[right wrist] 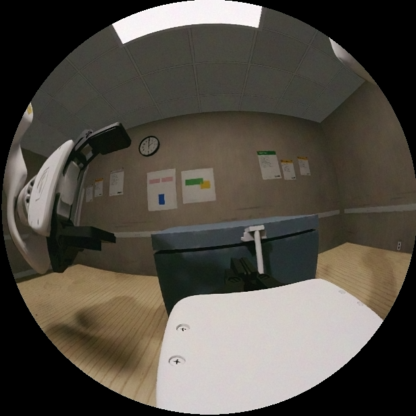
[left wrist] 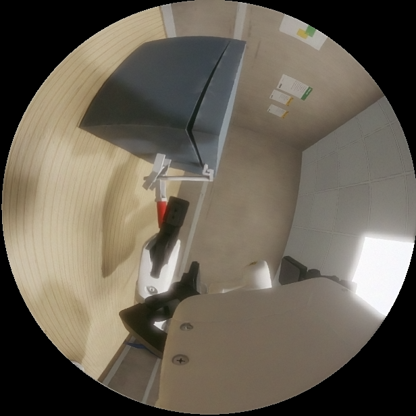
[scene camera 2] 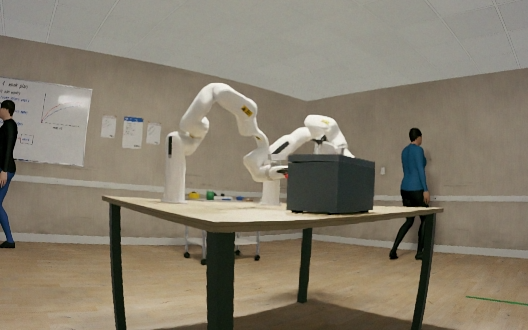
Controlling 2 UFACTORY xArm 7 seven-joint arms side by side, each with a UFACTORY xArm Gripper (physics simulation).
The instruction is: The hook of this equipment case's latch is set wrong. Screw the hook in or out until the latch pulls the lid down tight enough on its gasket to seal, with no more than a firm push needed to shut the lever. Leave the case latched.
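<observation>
The dark grey case stands upright with its lid on; a dark seam shows below the lid. The hook rod runs from the latch bracket up to the catch on the lid. The lever's red grip sticks out from the case and is hidden in the right wrist view. My right gripper is shut, empty, close beside the red grip; contact is unclear. My left gripper is open and empty, away from the latch.
The case stands near one edge of the wooden table. Several small coloured items, among them a yellow one and a green one, show beyond the table. A person in blue is at the right and another at the far left.
</observation>
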